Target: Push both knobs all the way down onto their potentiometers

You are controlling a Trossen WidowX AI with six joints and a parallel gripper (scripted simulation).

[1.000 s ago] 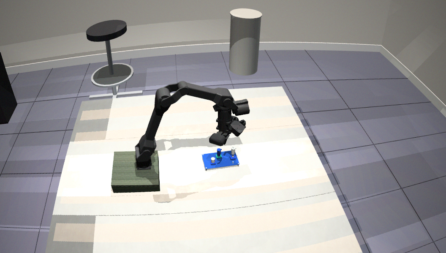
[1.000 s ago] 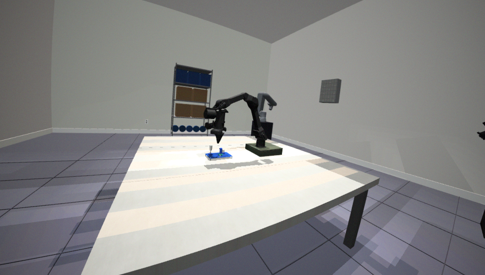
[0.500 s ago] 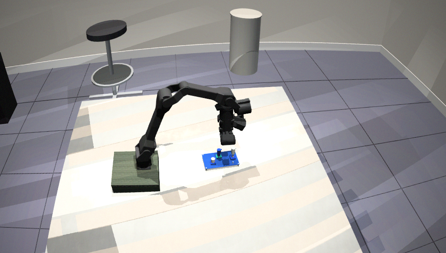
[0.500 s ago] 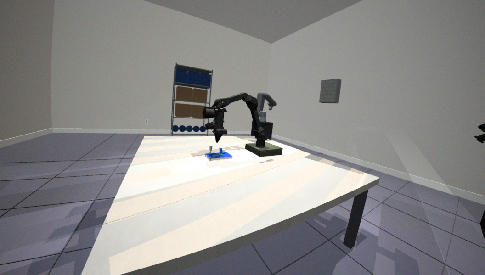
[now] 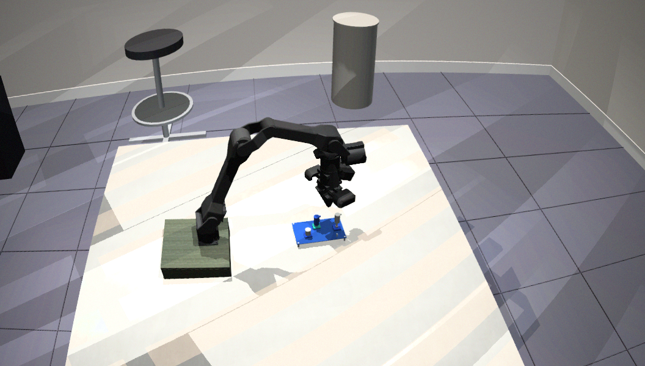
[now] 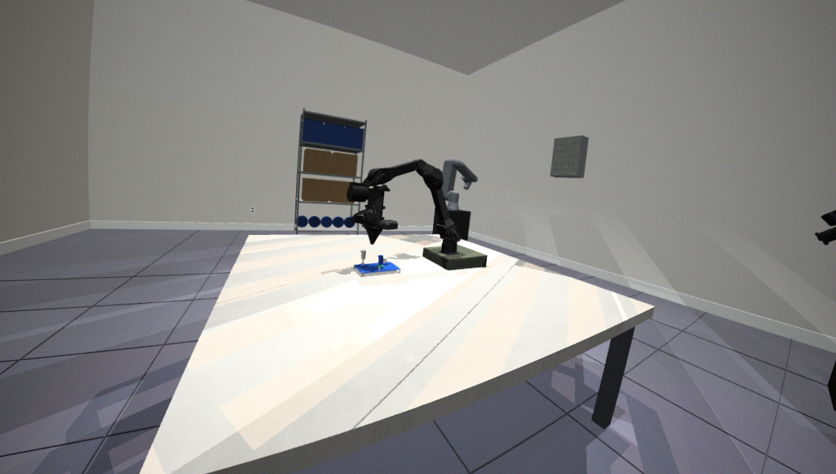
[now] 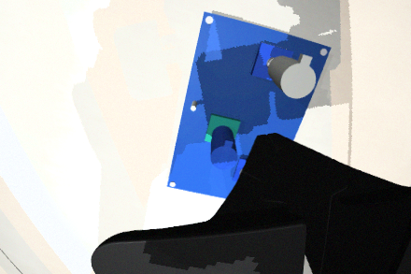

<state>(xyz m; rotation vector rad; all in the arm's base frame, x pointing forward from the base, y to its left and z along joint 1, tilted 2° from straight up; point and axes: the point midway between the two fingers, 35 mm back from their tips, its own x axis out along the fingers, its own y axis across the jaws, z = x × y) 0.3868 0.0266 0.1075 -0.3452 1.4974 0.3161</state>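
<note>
My gripper tip is 40 mm above the grey knob, 30 mm short of it and 10 mm to the left of it. Also, from my gripper tip: dark blue knob: 60 mm below, 40 mm behind, 10 mm to the left.
</note>
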